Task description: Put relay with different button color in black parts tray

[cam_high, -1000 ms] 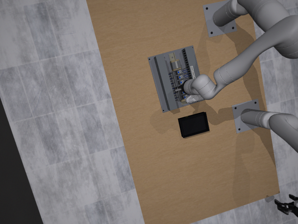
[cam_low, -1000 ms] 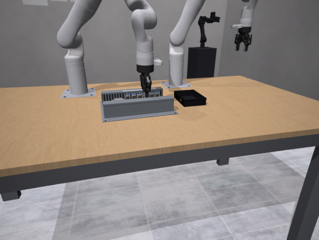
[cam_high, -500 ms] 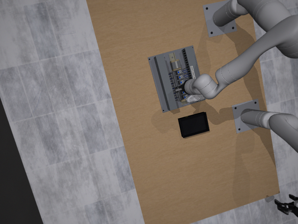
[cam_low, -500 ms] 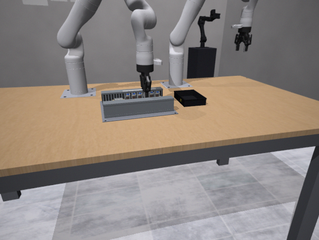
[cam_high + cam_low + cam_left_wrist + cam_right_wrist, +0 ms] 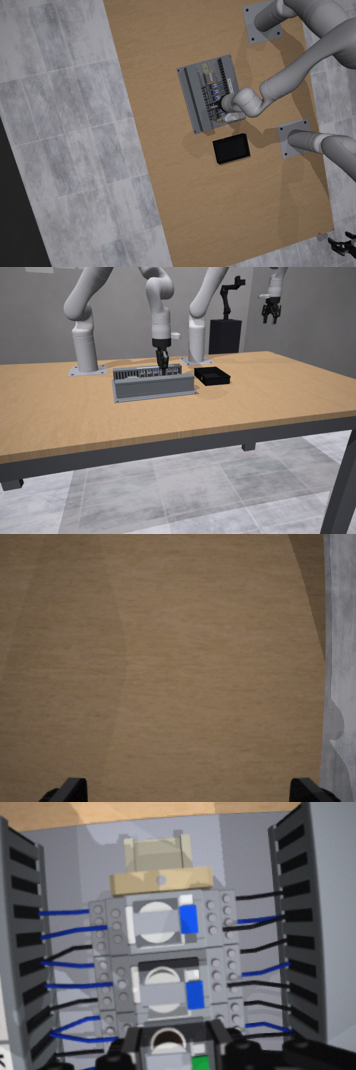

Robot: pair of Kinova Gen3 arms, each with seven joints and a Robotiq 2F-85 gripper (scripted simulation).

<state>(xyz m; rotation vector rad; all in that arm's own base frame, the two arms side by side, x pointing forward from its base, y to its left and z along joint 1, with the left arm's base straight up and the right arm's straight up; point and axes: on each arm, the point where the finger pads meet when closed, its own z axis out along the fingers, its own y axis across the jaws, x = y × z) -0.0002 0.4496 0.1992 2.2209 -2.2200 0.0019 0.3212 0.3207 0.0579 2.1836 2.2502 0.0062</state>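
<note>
Now: right hand 10 mm above the green-button relay. Also, from my right hand: relay panel (50 mm to the right, 30 mm below); then black parts tray (230 mm to the left, 40 mm below).
</note>
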